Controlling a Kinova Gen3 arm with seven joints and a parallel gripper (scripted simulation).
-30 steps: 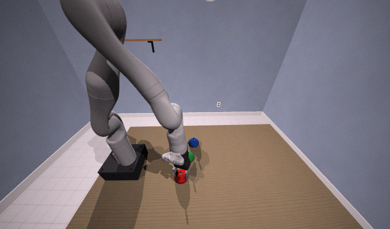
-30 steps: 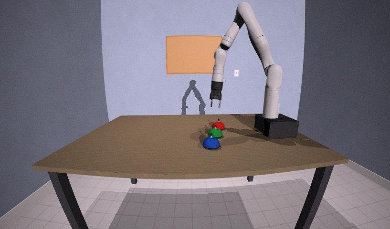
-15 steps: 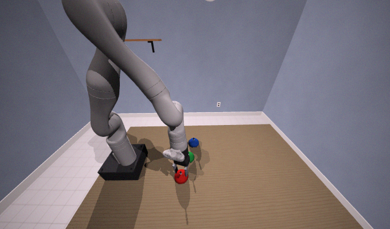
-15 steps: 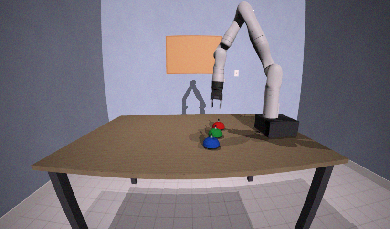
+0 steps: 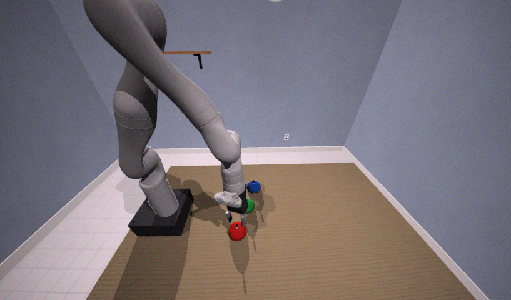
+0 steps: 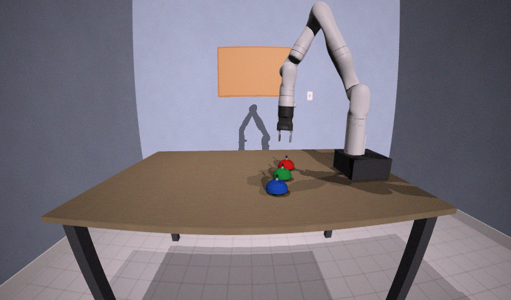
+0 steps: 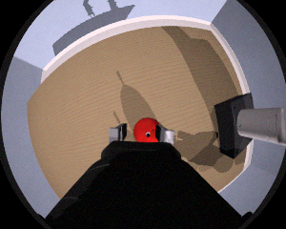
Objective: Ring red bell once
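My hand is 11 cm above the red bell, 3 cm to the right of it and 1 cm past it. Also, from my hand: blue bell (29 cm to the left, 11 cm below, 9 cm ahead); then green bell (16 cm to the left, 11 cm below, 4 cm ahead).
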